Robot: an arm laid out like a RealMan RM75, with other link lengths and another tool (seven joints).
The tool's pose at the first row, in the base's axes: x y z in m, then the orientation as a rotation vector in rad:
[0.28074 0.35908 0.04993 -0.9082 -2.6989 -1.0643]
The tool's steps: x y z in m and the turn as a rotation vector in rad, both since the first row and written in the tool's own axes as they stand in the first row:
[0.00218 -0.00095 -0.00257 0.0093 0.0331 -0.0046]
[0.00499 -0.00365 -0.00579 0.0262 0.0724 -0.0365]
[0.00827 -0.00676 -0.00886 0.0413 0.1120 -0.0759]
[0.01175 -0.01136 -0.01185 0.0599 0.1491 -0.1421]
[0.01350 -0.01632 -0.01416 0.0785 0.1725 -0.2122]
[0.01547 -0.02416 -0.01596 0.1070 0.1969 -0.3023]
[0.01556 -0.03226 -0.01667 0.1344 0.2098 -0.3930]
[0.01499 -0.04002 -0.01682 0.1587 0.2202 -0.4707]
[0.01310 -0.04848 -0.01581 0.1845 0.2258 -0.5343]
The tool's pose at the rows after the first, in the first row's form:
[0.27812 0.35794 0.05195 -0.8754 -2.6782 -1.0572]
[0.27392 0.35567 0.05361 -0.8032 -2.6735 -1.0450]
[0.26912 0.35350 0.05506 -0.7224 -2.6715 -1.0361]
[0.26332 0.35061 0.05563 -0.6095 -2.6873 -1.0252]
[0.25882 0.34711 0.05496 -0.5009 -2.7135 -1.0116]
[0.25257 0.34239 0.05228 -0.3635 -2.7476 -0.9848]
[0.24784 0.33729 0.04806 -0.2313 -2.7861 -0.9558]
[0.24391 0.33243 0.04343 -0.1170 -2.8152 -0.9279]
[0.24079 0.32727 0.03712 -0.0237 -2.8394 -0.8949]

